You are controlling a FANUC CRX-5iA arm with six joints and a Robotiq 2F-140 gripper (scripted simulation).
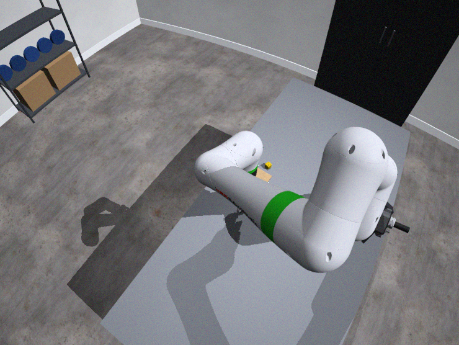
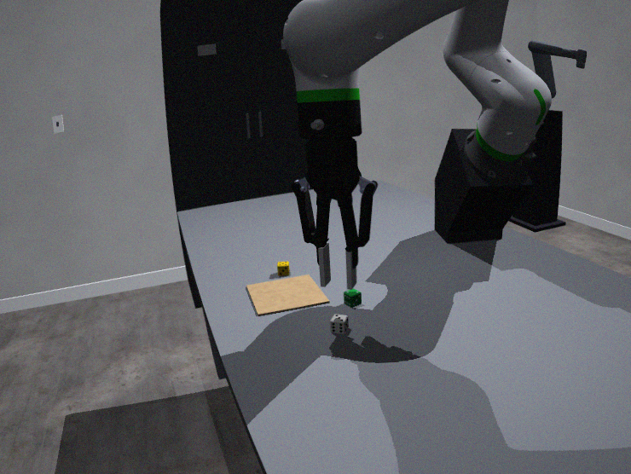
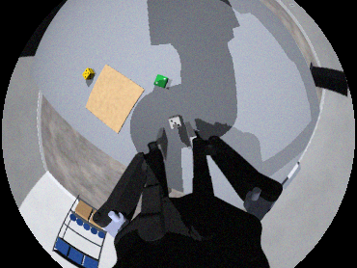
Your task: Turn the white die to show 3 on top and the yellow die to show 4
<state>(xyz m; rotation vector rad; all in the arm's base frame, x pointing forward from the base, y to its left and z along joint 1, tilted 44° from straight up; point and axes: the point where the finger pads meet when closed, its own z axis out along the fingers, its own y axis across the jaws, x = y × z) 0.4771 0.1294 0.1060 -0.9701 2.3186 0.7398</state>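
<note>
My hand is 110 mm above the white die. From my hand the other things lie so: tan mat (180 mm to the right, 120 mm below, 50 mm ahead); green die (110 mm below, 80 mm to the right, 50 mm behind); yellow die (280 mm to the right, 110 mm below, 30 mm ahead).
</note>
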